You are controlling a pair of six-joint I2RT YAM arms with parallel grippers.
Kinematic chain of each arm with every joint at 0, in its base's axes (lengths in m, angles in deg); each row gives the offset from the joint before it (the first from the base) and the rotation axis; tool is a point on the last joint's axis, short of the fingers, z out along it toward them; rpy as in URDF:
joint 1: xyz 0 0 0.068 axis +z
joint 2: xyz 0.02 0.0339 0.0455 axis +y
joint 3: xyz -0.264 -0.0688 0 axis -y
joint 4: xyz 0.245 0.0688 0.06 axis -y
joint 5: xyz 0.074 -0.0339 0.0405 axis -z
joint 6: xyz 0.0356 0 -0.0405 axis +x
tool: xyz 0 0 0 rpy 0 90 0
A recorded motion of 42 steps. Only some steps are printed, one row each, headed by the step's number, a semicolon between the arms.
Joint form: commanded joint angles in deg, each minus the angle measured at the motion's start. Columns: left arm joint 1, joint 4, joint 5, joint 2, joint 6, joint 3; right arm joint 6, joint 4, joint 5, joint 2, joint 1, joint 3.
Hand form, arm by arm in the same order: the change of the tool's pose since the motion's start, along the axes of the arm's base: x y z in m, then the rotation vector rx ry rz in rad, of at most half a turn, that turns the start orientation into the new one. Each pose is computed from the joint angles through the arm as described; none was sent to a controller.
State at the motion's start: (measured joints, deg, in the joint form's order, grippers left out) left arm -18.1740 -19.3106 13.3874 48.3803 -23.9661 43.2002; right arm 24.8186 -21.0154 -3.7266 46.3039 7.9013 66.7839
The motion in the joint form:
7: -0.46 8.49 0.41 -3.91 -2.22 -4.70; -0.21 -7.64 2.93 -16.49 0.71 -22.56
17: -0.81 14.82 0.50 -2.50 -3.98 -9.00; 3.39 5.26 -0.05 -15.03 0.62 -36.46
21: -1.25 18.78 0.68 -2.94 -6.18 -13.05; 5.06 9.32 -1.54 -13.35 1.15 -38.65
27: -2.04 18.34 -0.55 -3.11 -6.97 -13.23; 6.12 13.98 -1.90 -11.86 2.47 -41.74
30: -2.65 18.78 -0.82 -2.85 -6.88 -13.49; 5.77 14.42 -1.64 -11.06 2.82 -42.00
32: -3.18 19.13 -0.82 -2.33 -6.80 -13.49; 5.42 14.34 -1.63 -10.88 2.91 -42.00
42: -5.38 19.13 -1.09 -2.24 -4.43 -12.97; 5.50 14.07 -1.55 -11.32 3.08 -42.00
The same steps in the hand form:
7: -0.0077 0.0007 -0.0022 -0.0754 -0.1069 -0.0014; -0.0358 -0.0053 -0.1084 -0.0445 0.2351 -0.0380
17: -0.0014 -0.0027 -0.0215 -0.1039 -0.1009 0.0012; -0.0106 0.0001 -0.1703 0.0173 0.2915 0.0027
21: -0.0032 -0.0038 -0.0382 -0.1375 -0.0858 0.0032; -0.0037 0.0035 -0.1801 0.0483 0.2960 0.0335
27: -0.0045 -0.0053 -0.0396 -0.1398 -0.0738 0.0147; 0.0017 0.0083 -0.1942 0.0638 0.2999 0.0599
30: -0.0045 -0.0073 -0.0412 -0.1371 -0.0734 0.0081; 0.0035 0.0095 -0.1970 0.0547 0.3090 0.0618
32: -0.0038 -0.0095 -0.0422 -0.1352 -0.0707 -0.0015; 0.0039 0.0098 -0.1976 0.0479 0.3121 0.0639
42: -0.0062 -0.0163 -0.0392 -0.1060 -0.0980 -0.0497; 0.0026 0.0100 -0.1970 0.0490 0.3095 0.0654

